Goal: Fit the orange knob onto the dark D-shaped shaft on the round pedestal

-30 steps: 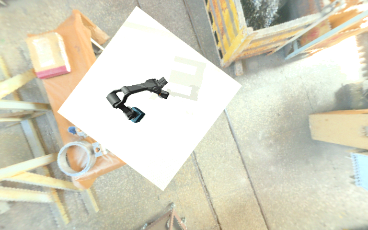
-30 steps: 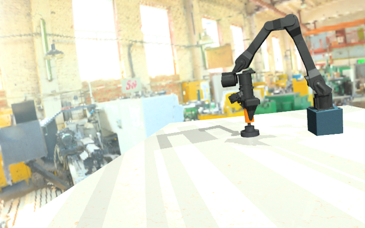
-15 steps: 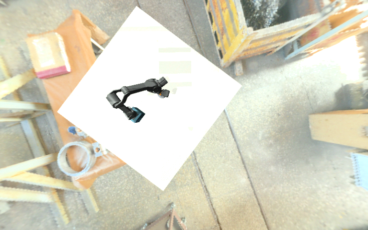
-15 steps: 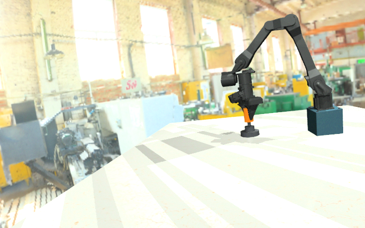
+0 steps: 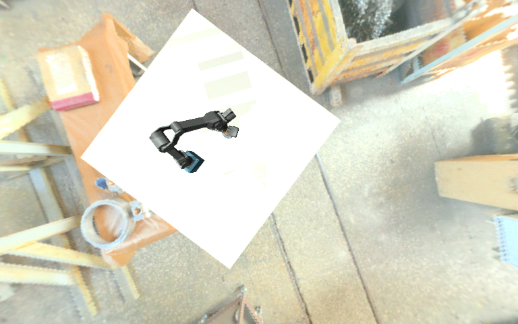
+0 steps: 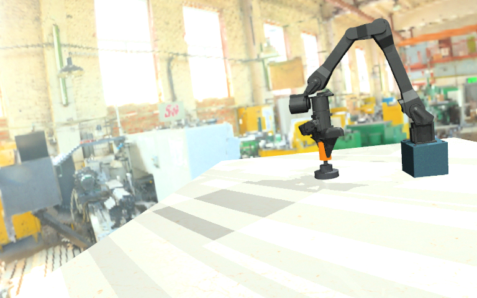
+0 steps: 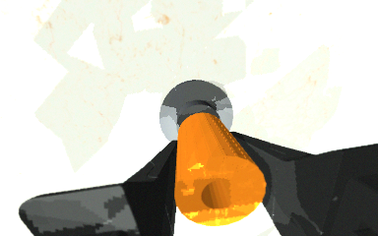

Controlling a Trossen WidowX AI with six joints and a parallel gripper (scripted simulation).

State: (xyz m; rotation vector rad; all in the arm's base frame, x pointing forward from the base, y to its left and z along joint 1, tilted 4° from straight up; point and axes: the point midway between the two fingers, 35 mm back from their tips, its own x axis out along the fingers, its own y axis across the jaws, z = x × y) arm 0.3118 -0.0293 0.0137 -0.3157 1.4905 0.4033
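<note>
Now: gripper tip 2 cm below the orange knob. Also, from my gripper tip: round pedestal (4 cm below).
</note>
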